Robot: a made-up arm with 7 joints.
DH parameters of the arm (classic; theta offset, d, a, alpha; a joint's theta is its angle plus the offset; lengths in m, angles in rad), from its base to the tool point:
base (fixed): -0.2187 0 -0.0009 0
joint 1: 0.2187 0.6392 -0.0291 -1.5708
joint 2: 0 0.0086 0.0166 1.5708
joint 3: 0 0.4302 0.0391 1.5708
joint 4: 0 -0.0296 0.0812 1.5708
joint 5: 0 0.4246 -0.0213 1.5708
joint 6: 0 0.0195 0.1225 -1.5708
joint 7: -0.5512 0 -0.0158 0
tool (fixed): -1.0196 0.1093 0 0
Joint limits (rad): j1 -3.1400..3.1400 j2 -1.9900..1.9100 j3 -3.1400..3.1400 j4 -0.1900..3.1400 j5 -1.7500..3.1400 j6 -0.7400..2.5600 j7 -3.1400..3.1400
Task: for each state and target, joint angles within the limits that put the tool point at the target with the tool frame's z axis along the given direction. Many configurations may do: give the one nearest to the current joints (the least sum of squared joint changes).
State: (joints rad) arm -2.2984 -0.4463 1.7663 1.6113 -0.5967 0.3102 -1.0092
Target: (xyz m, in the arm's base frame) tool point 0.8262 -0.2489 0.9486 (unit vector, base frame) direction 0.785 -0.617 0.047
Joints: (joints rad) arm -2.9282 -0.9282 1.8183 1.8967 -0.5364 -0.2875 -0.9912
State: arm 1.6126 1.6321 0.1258 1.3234 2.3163 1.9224 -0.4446
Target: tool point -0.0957 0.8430 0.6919 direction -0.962 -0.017 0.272
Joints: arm 1.5922 0.8822 -0.2373 1.8706 1.8913 1.9360 -0.4329
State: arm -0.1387 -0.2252 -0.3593 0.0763 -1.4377 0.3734 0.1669
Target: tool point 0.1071 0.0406 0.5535 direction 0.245 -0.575 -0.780
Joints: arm 0.0631 -0.6189 -0.0552 -0.1017 -1.2935 0.6794 0.2229
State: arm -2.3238 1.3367 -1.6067 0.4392 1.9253 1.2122 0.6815
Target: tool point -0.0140 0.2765 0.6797 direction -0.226 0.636 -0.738
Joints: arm -2.4991 1.2977 -2.3950 0.1724 1.4508 1.1828 0.6647
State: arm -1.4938 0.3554 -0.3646 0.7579 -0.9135 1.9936 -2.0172
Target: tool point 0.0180 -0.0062 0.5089 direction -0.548 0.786 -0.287
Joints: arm -1.1136 -0.2433 -0.1595 -0.0130 -0.3051 1.5080 -2.0980
